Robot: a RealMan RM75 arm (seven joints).
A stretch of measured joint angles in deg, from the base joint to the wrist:
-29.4 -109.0 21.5 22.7 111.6 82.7 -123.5
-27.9 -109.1 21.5 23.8 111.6 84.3 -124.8
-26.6 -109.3 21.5 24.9 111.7 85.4 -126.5
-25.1 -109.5 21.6 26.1 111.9 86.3 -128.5
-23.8 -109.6 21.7 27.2 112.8 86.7 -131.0
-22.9 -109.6 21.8 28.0 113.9 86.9 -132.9
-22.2 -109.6 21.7 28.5 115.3 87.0 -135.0
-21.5 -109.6 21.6 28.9 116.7 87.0 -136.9
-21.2 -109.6 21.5 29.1 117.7 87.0 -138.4
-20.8 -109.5 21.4 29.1 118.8 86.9 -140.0
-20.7 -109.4 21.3 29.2 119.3 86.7 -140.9
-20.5 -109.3 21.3 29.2 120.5 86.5 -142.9
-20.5 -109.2 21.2 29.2 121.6 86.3 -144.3
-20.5 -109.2 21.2 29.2 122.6 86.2 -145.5
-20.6 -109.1 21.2 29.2 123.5 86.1 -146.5
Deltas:
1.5 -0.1 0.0 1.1 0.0 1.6 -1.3
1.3 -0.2 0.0 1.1 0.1 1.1 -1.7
1.5 -0.2 0.1 1.2 0.2 0.9 -2.0
1.3 -0.1 0.1 1.1 0.9 0.4 -2.5
0.9 0.0 0.1 0.8 1.1 0.2 -1.9
0.7 0.0 -0.1 0.5 1.4 0.1 -2.1
0.7 0.0 -0.1 0.4 1.4 0.0 -1.9
0.3 0.0 -0.1 0.2 1.0 0.0 -1.5
0.4 0.1 -0.1 0.0 1.1 -0.1 -1.6
0.1 0.1 -0.1 0.1 0.5 -0.2 -0.9
0.2 0.1 0.0 0.0 1.2 -0.2 -2.0
0.0 0.1 -0.1 0.0 1.1 -0.2 -1.4
0.0 0.0 0.0 0.0 1.0 -0.1 -1.2
-0.1 0.1 0.0 0.0 0.9 -0.1 -1.0

